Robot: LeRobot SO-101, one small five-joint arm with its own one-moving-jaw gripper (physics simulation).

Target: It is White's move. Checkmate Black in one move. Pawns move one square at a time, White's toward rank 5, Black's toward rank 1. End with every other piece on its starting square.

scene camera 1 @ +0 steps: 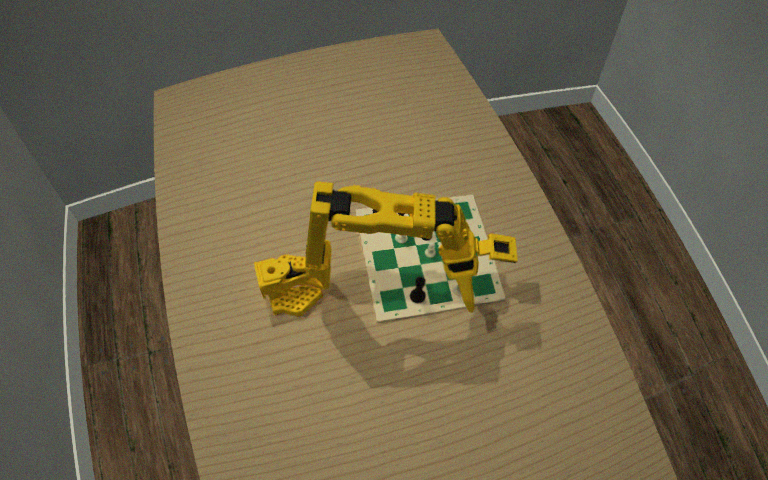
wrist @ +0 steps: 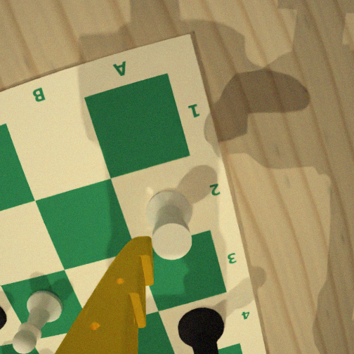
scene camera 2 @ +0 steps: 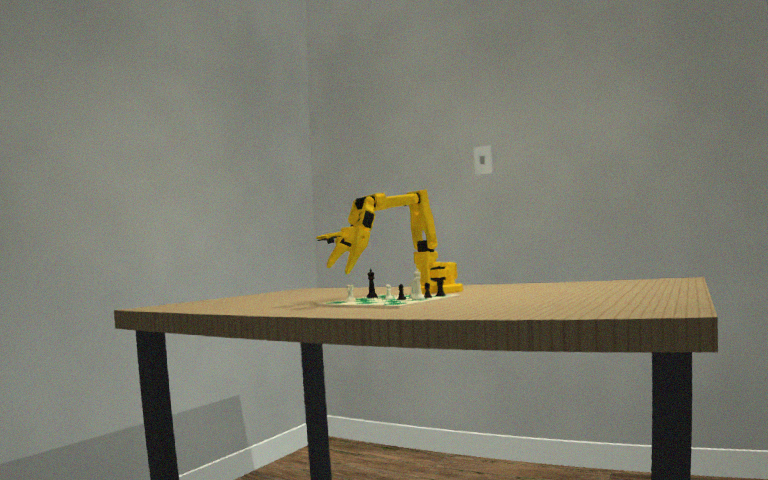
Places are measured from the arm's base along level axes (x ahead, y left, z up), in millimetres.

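Where they show: hand at its tool point: point(scene camera 1: 471, 269) point(scene camera 2: 346, 272); arm's base at its link origin: point(scene camera 1: 303, 284).
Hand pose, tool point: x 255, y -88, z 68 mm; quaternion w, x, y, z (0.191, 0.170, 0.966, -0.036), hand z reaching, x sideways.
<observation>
Each offset is from my tool point to the centre of the thing. "*": to the spot under its first point. Level surfaces: height alone.
My gripper point(scene camera 1: 468, 303) point(scene camera 2: 338, 269) is open and empty, above the board's rank-1 side; one jaw shows in the wrist view. A white rook @(dx -12, dy -2, dz -45 mm) point(scene camera 2: 350, 293) point(wrist: 171, 232) stands upright on A2, right of that jaw, not touching it; in scene camera 1 the jaw mostly hides it. A black king @(dx -82, dy +9, dz -30 mm) point(scene camera 1: 417, 291) point(scene camera 2: 371, 286) point(wrist: 201, 326) stands on A4. A white pawn @(dx -34, dy +80, dz -46 mm) point(scene camera 1: 431, 250) point(scene camera 2: 388, 292) point(wrist: 44, 306) stands on C3. A tall white piece, seemingly the king point(scene camera 1: 400, 238) point(scene camera 2: 416, 287), stands on D4, partly hidden by the arm in scene camera 1.
Two black pawns @(dx -28, dy +114, dz -46 mm) point(scene camera 2: 400, 293) @(dx -60, dy +158, dz -46 mm) point(scene camera 2: 427, 291) and a broader black piece @(dx -102, dy +169, dz -45 mm) point(scene camera 2: 440, 287) stand towards the arm's base in scene camera 2. The arm hides part of the chessboard @(* dx -141, dy -8, dz -62 mm) point(scene camera 1: 386, 315) point(wrist: 55, 82) in scene camera 1. The board lies on the wooden table @(dz -68 mm) point(scene camera 1: 317, 418) point(scene camera 2: 509, 300).
</observation>
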